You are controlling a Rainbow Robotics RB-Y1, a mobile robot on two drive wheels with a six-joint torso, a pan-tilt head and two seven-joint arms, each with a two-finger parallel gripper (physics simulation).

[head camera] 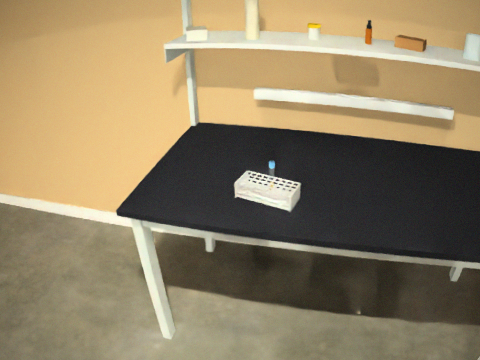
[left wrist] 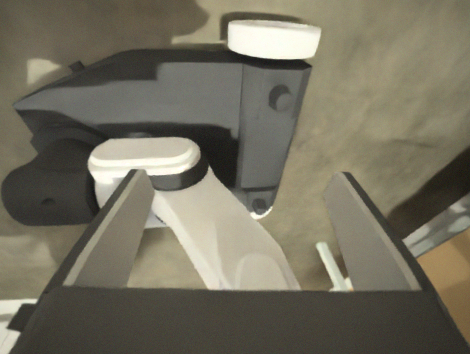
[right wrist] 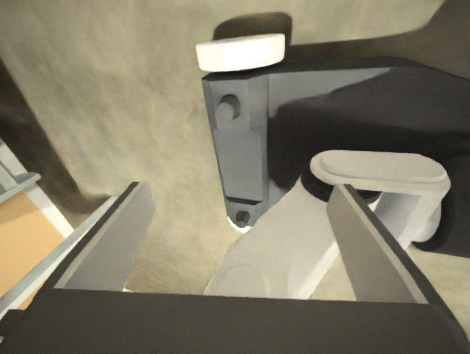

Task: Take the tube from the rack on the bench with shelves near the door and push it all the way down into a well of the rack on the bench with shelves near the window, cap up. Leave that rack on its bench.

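Frame: origin at the robot's base, x ahead, y left, z up, level; millimetres.
Where they show: left gripper, fingertip midpoint: point(left wrist: 239, 182); right gripper, fingertip midpoint: point(right wrist: 238, 195).
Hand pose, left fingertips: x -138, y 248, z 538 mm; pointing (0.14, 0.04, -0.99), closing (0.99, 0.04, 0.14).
Observation:
After its pixels a point has its place.
A white tube rack point(head camera: 262, 196) @[x 882, y 18, z 793 mm] stands on the black top of a bench point(head camera: 370, 200) @[x 909, y -351, z 762 mm] with a shelf, left of the middle in the head camera view. A tube with a blue cap point(head camera: 271, 164) @[x 941, y -10, z 877 mm] stands upright at the rack's rear row, cap up, its cap well above the rack; its lower part is hidden. My left gripper point(left wrist: 239, 182) @[x -138, y 247, z 538 mm] is open and empty, over the floor beside my own base. My right gripper point(right wrist: 238, 195) @[x -114, y -233, z 541 mm] is open and empty, also over the floor beside my base. Neither gripper shows in the head camera view. A second rack does not show.
A shelf point(head camera: 290, 40) @[x 1280, y -82, z 1220 mm] above the bench holds a white box point(head camera: 197, 34) @[x 1317, y 272, z 1242 mm], a yellow-capped jar point(head camera: 314, 32) @[x 1303, y -174, z 1250 mm], an orange bottle point(head camera: 368, 34) @[x 1279, y -378, z 1257 mm] and a brown box point(head camera: 410, 43) @[x 1228, y -532, z 1244 mm]. A white rail point(head camera: 350, 102) @[x 1399, y -354, z 935 mm] runs along the wall below. A bench leg point(head camera: 153, 280) @[x 844, y 438, z 412 mm] stands at the front left.

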